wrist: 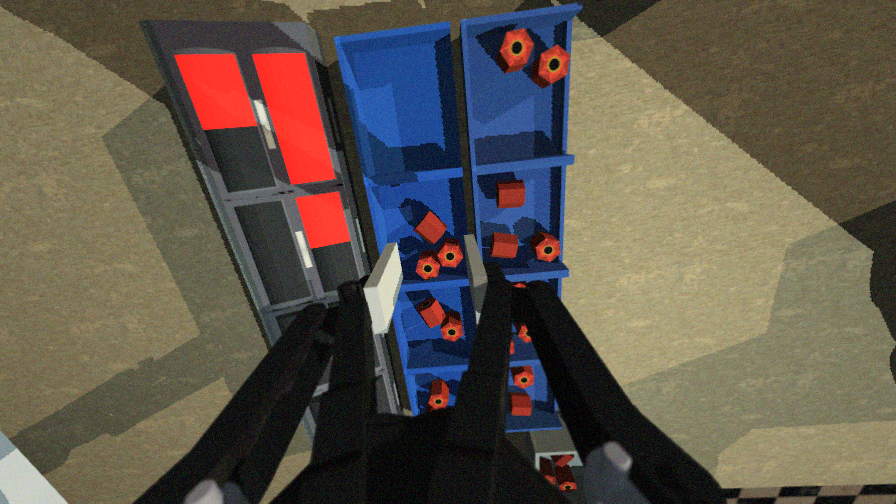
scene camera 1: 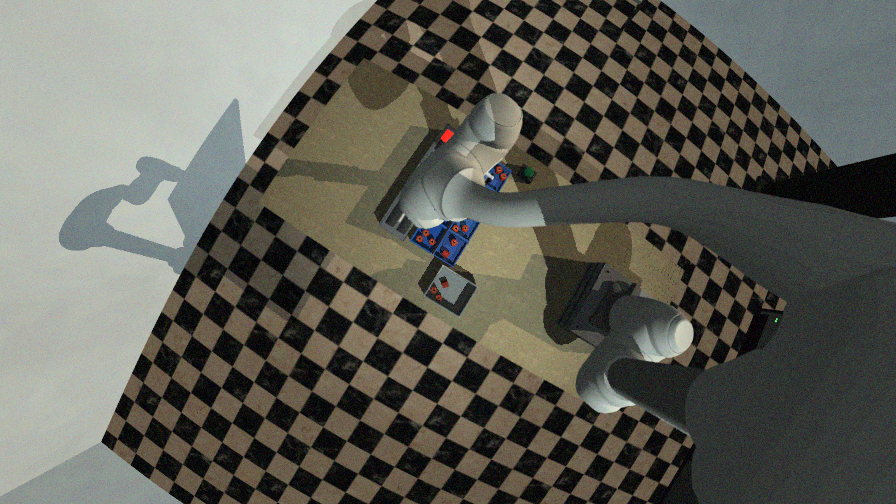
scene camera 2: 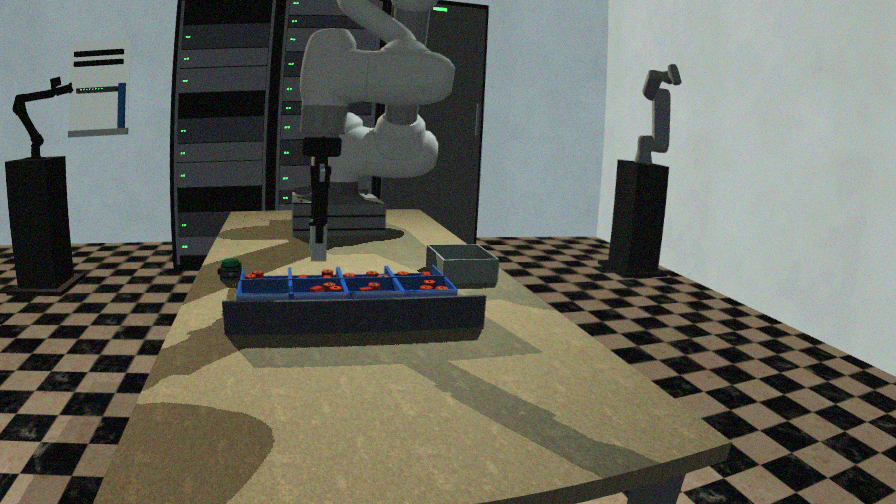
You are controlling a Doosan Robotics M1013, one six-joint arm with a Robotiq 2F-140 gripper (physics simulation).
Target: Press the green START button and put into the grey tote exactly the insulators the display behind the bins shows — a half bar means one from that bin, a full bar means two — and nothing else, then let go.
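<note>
My gripper (wrist: 429, 282) is open and empty. It hangs above the blue bins (wrist: 457, 213), over the compartments in the middle of the rack, and also shows in scene camera 2 (scene camera 2: 318, 247). Red hexagonal insulators (wrist: 438, 253) lie in most compartments; the far left one (wrist: 401, 100) is empty. The display (wrist: 275, 162) beside the bins shows one half red bar, one full bar and another half bar; its nearer cells are hidden by my fingers. The grey tote (scene camera 1: 449, 289) holds a few red insulators (wrist: 557, 470). The green button (scene camera 2: 229, 266) sits past the bins' end.
The arm's base (scene camera 2: 338, 216) stands on the table behind the bins. The tote (scene camera 2: 462, 263) sits at the bins' right end in scene camera 2. Server racks (scene camera 2: 225, 125) and two other arms on black pedestals (scene camera 2: 637, 213) stand off the table.
</note>
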